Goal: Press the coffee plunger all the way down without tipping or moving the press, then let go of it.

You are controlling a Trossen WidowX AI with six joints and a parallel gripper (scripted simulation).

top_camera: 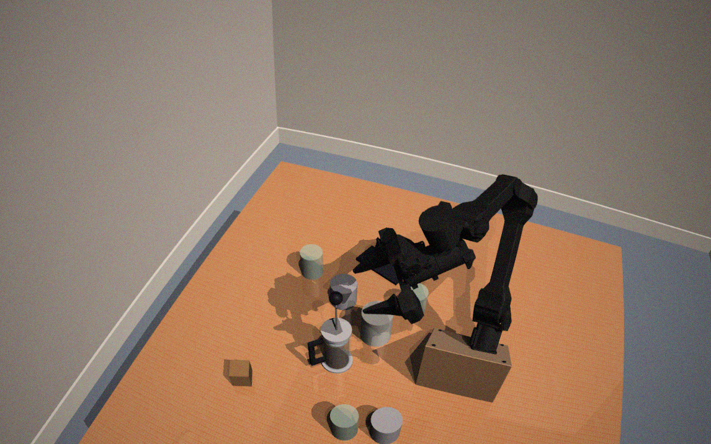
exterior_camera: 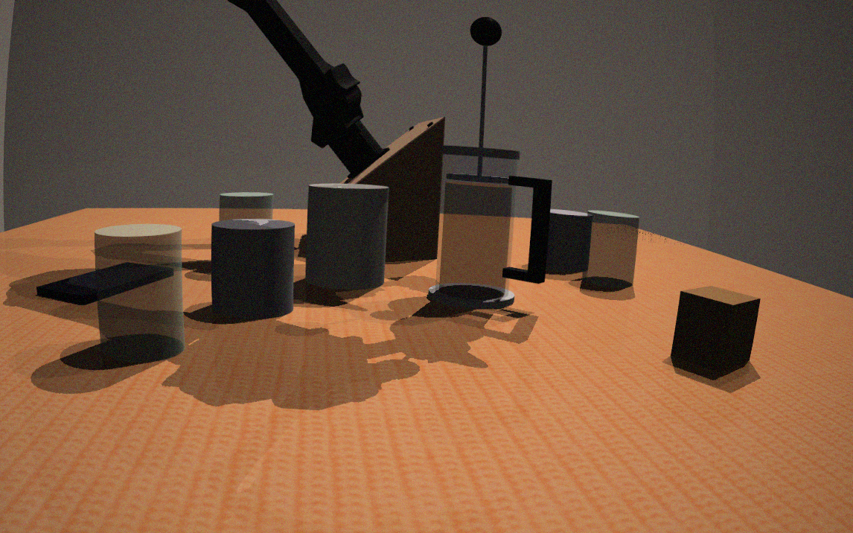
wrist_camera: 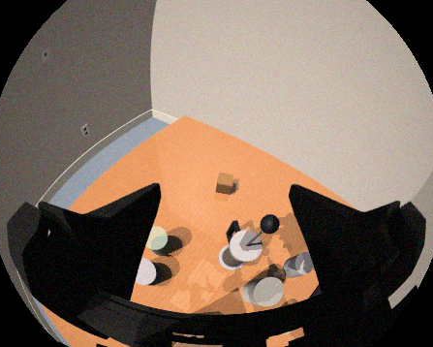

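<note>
Now: the glass coffee press 250 mm below my gripper tip, 80 mm ahead of it and 60 mm to the right of it.
</note>
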